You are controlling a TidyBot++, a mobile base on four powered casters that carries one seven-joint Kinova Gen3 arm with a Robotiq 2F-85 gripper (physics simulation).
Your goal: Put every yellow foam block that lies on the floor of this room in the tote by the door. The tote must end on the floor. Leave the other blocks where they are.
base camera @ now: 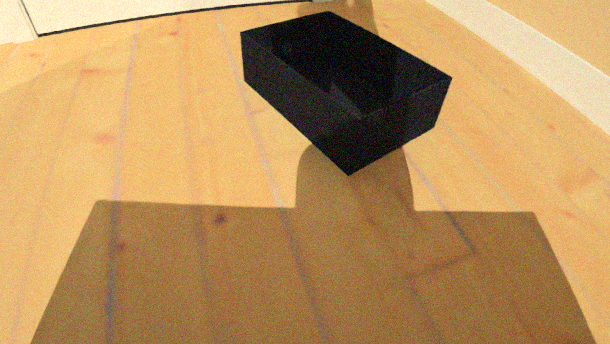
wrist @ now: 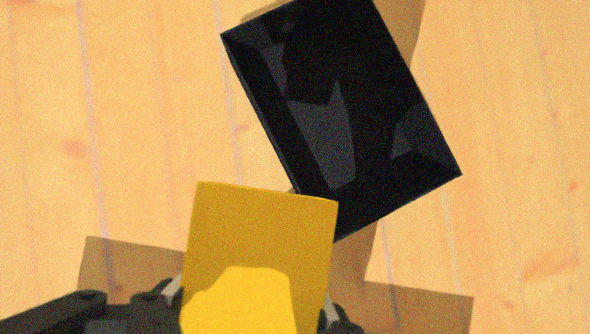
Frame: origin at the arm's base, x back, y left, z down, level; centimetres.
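Where they show: gripper, between the fingertips: (wrist: 252,300).
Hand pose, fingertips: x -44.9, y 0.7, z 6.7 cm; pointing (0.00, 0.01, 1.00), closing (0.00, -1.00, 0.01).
Note:
After its pixels a point has its place.
The black tote (base camera: 300,105) {x -53.5, y 0.1, z 34.6 cm} (wrist: 425,135) {x -61.1, y -18.9, z 33.2 cm} stands on the floor, turned at an angle, with its open top up. Its inside is dark, with a few lighter patches; no block can be made out in it. My gripper (wrist: 252,300) {x -44.9, y 0.7, z 6.6 cm} is shut on a yellow foam block (wrist: 260,230) {x -48.8, y 0.9, z 3.9 cm}, with one finger at each side of it. The block is in front of the tote's near corner in the wrist view and covers part of it. The gripper and the block do not show in the base camera view. No other block shows in either view.
A white baseboard (base camera: 540,60) {x -79.0, y -55.2, z 35.7 cm} runs along the wall at the right. A pale panel with a dark lower edge (base camera: 125,12) {x -98.1, y 47.1, z 36.9 cm} is at the back left. Shadows of the robot fall on the wooden floor (base camera: 165,125) {x -54.3, y 22.2, z 39.7 cm} (wrist: 150,100) {x -60.2, y 22.1, z 39.7 cm} around the tote.

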